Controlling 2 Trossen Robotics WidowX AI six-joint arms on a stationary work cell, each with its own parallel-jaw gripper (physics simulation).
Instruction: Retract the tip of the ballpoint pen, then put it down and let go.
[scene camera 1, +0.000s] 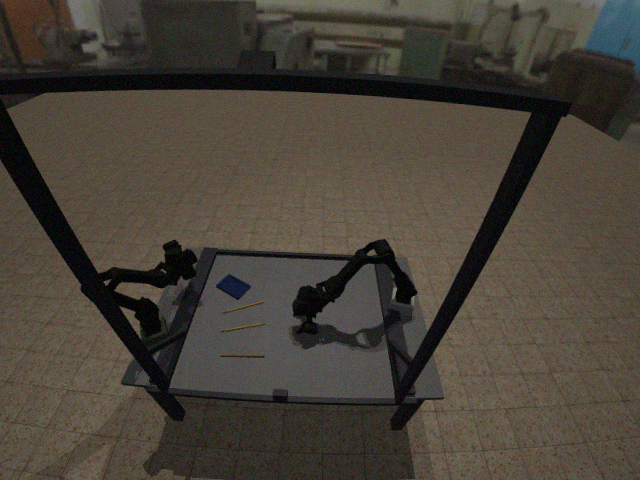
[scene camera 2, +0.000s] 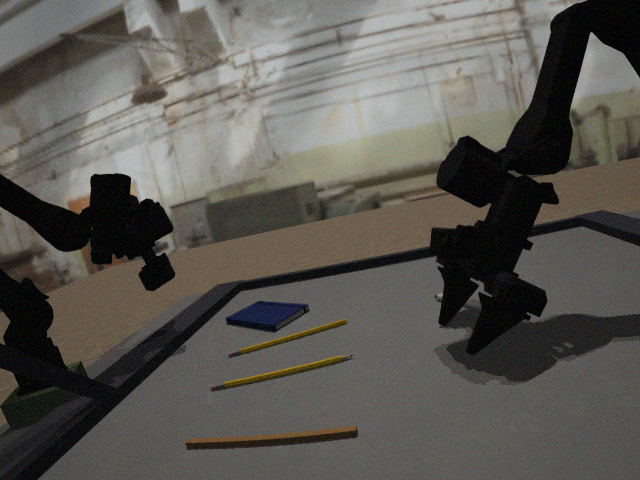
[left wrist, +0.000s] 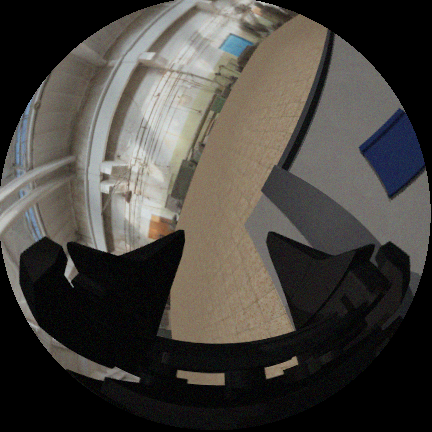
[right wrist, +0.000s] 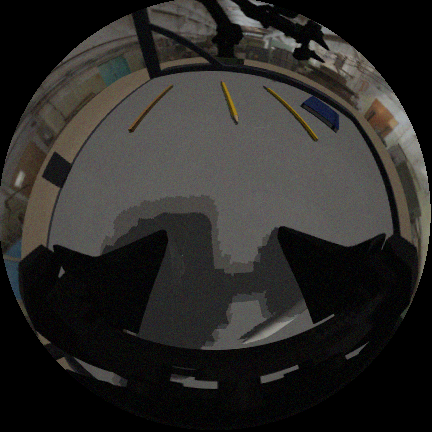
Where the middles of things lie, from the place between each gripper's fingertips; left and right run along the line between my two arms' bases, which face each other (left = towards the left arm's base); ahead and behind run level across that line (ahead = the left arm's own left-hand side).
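I see the blue notebook (scene camera 2: 271, 316), which lies 17 cm below my left hand, 9 cm behind it and 21 cm to the right of it.
My right gripper is 25 cm short of the blue notebook and 27 cm to the right of it.
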